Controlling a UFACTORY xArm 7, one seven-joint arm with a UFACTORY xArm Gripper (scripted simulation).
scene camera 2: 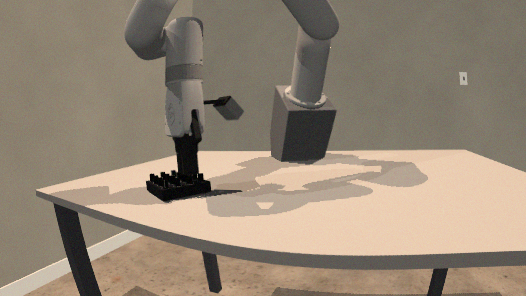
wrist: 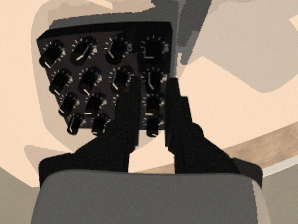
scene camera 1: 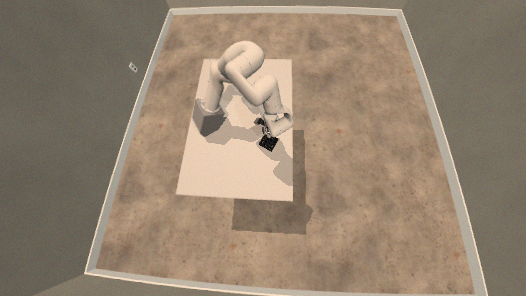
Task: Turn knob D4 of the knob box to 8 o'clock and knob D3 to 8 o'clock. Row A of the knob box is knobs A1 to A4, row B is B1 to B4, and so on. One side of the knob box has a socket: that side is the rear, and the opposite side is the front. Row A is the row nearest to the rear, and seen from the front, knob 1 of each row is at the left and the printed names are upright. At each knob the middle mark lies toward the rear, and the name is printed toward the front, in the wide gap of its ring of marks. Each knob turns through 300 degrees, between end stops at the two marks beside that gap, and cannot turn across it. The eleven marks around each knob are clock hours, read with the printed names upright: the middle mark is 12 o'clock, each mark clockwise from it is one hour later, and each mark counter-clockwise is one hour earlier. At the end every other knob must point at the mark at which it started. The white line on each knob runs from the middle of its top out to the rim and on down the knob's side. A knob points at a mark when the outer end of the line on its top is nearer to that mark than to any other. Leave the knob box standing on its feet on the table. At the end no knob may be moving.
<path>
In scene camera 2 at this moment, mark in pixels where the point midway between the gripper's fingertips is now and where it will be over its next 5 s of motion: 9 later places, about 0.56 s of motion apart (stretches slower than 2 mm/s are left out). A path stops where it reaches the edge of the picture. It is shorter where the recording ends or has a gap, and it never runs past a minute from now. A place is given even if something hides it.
My gripper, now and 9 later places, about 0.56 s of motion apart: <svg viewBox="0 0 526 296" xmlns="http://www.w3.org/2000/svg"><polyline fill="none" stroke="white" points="188,173 188,177 189,179 187,166 187,161 187,159 187,158 187,155 187,153 186,151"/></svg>
</path>
